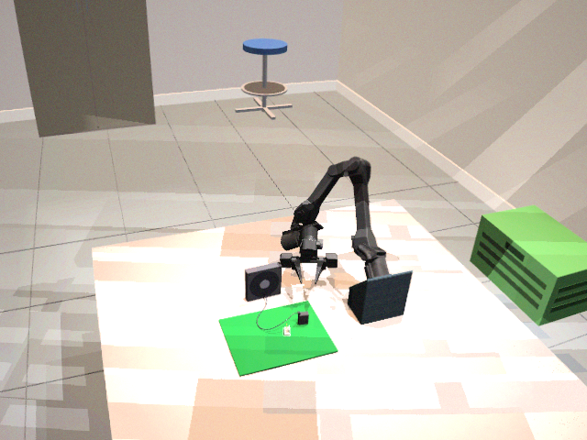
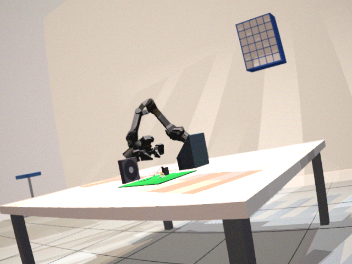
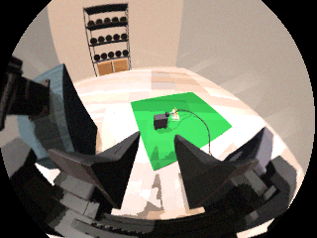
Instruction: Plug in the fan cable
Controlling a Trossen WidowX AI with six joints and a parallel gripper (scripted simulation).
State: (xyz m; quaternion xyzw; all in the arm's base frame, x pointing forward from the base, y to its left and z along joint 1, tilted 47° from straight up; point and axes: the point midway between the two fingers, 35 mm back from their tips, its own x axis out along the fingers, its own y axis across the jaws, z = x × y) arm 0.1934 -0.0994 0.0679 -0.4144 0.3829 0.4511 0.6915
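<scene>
Now: gripper tip 80 mm to the right of the dark plug, 70 mm above it and 40 mm short of it. Also, from my gripper tip: green board (130 mm ahead, 110 mm to the left, 110 mm below); pale four-pin header (110 mm to the left, 100 mm ahead, 90 mm below); black fan (130 mm ahead, 80 mm to the right, 30 mm below).
</scene>
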